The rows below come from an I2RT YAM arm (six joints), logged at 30 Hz.
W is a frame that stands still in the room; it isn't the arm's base.
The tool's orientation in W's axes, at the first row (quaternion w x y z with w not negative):
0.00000 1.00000 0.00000 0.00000
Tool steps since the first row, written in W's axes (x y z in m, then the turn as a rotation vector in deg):
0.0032 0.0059 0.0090 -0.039 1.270 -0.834
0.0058 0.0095 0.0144 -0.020 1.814 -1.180
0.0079 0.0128 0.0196 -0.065 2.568 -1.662
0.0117 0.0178 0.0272 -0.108 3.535 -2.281
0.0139 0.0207 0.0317 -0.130 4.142 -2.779
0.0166 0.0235 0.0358 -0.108 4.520 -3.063
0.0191 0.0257 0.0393 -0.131 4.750 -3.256
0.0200 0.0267 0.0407 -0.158 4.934 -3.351
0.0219 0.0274 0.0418 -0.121 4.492 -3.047
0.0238 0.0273 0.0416 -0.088 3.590 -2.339
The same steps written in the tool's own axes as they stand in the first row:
0.0032 -0.0059 -0.0090 -0.039 -1.270 0.834
0.0058 -0.0095 -0.0144 -0.020 -1.814 1.180
0.0079 -0.0128 -0.0196 -0.065 -2.568 1.662
0.0117 -0.0178 -0.0272 -0.108 -3.535 2.281
0.0139 -0.0207 -0.0317 -0.130 -4.142 2.779
0.0166 -0.0235 -0.0358 -0.108 -4.520 3.063
0.0191 -0.0257 -0.0393 -0.131 -4.750 3.256
0.0200 -0.0267 -0.0407 -0.158 -4.934 3.351
0.0219 -0.0274 -0.0418 -0.121 -4.492 3.047
0.0238 -0.0273 -0.0416 -0.088 -3.590 2.339

